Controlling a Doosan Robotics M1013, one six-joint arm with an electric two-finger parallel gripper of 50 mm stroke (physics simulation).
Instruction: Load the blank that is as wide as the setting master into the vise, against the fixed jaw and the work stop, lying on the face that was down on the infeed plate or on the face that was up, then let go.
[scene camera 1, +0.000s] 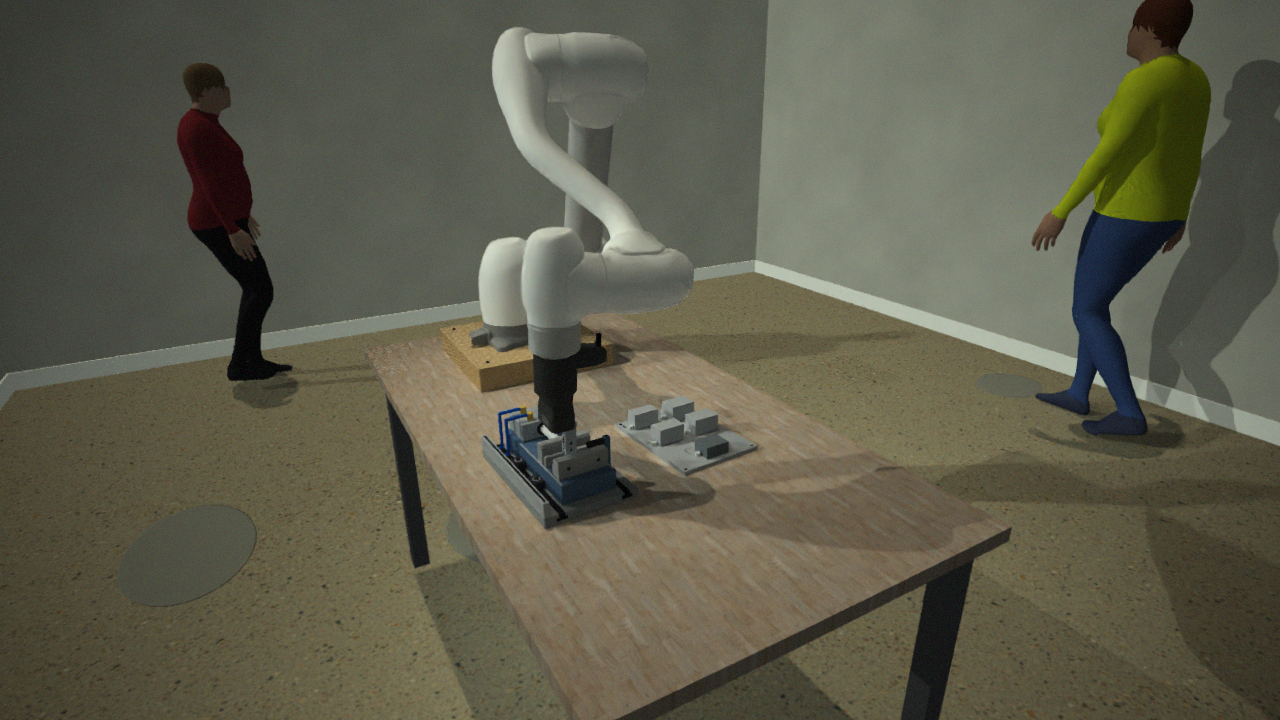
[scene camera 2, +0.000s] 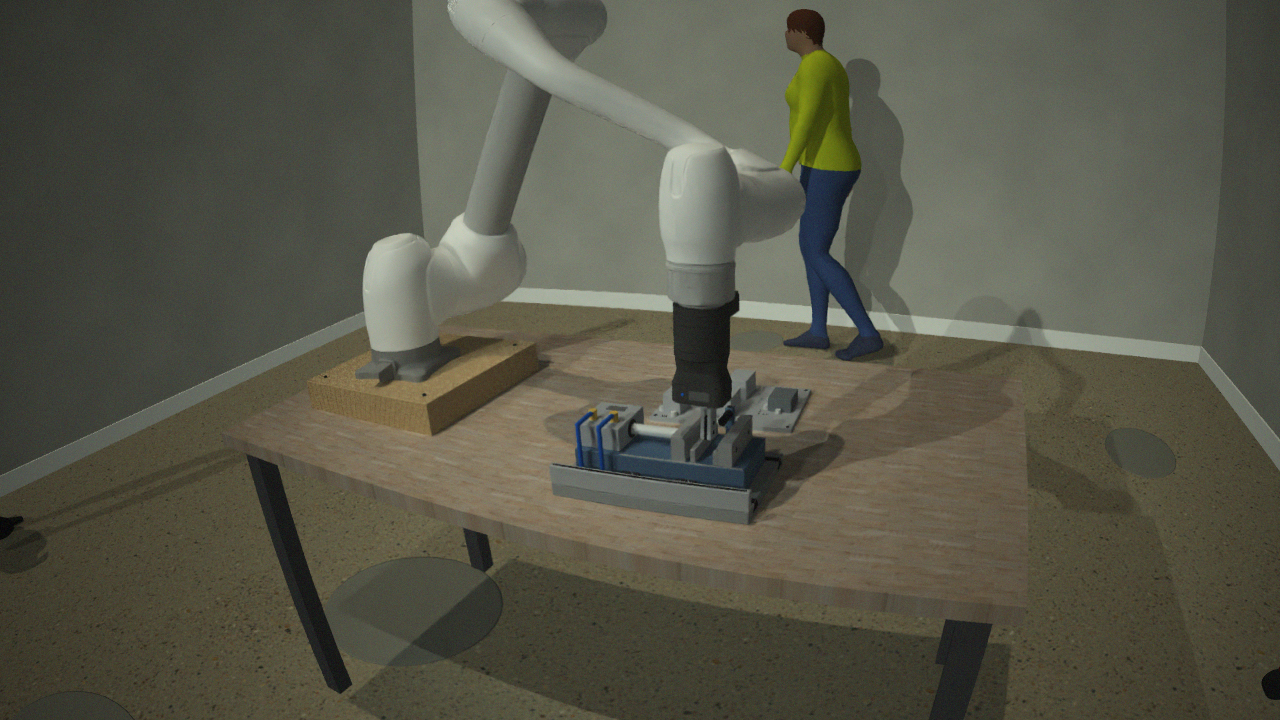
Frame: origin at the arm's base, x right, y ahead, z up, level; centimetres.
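Where they show: gripper, fingertip midpoint: (scene camera 1: 569, 452) (scene camera 2: 708, 437); arm's base at its link origin: (scene camera 1: 512, 337) (scene camera 2: 408, 366).
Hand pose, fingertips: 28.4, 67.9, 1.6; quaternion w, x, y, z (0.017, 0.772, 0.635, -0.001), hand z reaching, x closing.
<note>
Each offset is from my fingertips to the top centre of the thing, as dx, dy, dz. Level surfaces: height alone.
A blue and grey vise {-0.7, -5.9, +2.0} (scene camera 1: 573, 479) (scene camera 2: 666, 465) stands on the wooden table {dz -8.0} (scene camera 1: 716, 573) (scene camera 2: 895, 502). My gripper (scene camera 1: 556, 432) (scene camera 2: 702, 407) points straight down, its fingertips low between the vise's grey jaws. The fingers are shut and I see nothing between them. A grey infeed plate {-30.6, -1.0, -7.1} (scene camera 1: 689, 460) (scene camera 2: 799, 399) lies to the right of the vise. Several grey blanks stand on it, among them one blank {-27.2, -10.7, -3.6} (scene camera 1: 642, 416) at its near left and another blank {-29.6, +8.1, -4.7} (scene camera 1: 712, 443) at its right. In the scene camera 2 view the arm and vise hide most of the plate.
The arm's base sits on a wooden block (scene camera 1: 487, 365) (scene camera 2: 429, 386) at the table's far end. A person in red (scene camera 1: 219, 196) stands by the back wall. A person in yellow (scene camera 1: 1136, 135) (scene camera 2: 819, 116) walks along the right wall.
</note>
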